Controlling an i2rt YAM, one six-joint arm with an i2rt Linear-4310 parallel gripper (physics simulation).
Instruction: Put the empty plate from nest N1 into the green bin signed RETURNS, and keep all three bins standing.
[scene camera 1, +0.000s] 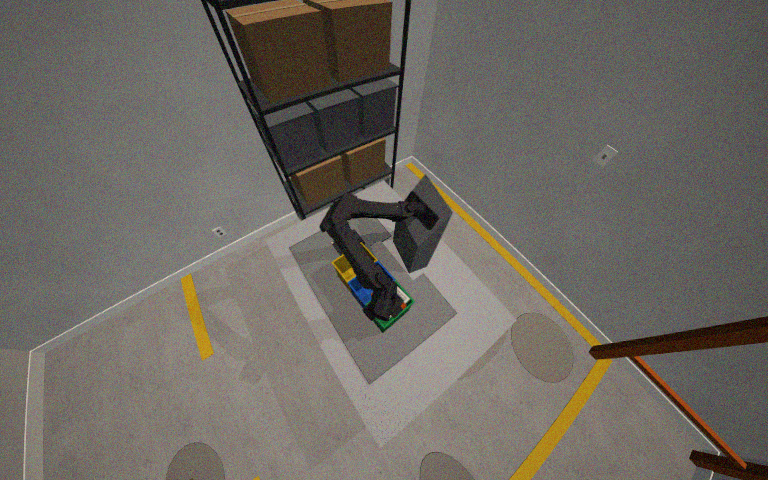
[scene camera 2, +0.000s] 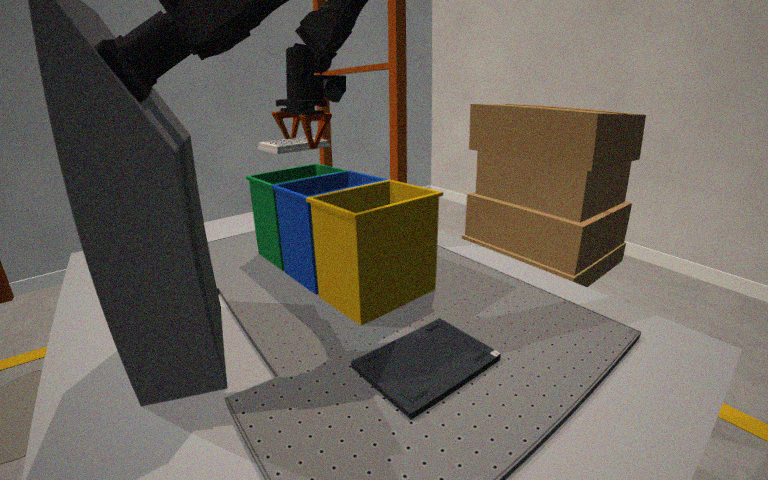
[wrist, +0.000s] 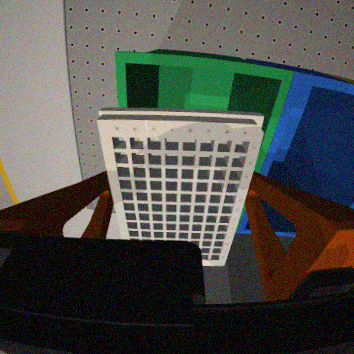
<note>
In view: the gripper (scene camera 2: 301, 146), a green bin (scene camera 2: 264, 205), a blue bin (scene camera 2: 294, 214) and a yellow bin (scene camera 2: 375, 245).
The green bin shows as well in the wrist view (wrist: 163, 78). The blue bin is seen too in the wrist view (wrist: 303, 153). The gripper shows as well in the wrist view (wrist: 178, 177).
</note>
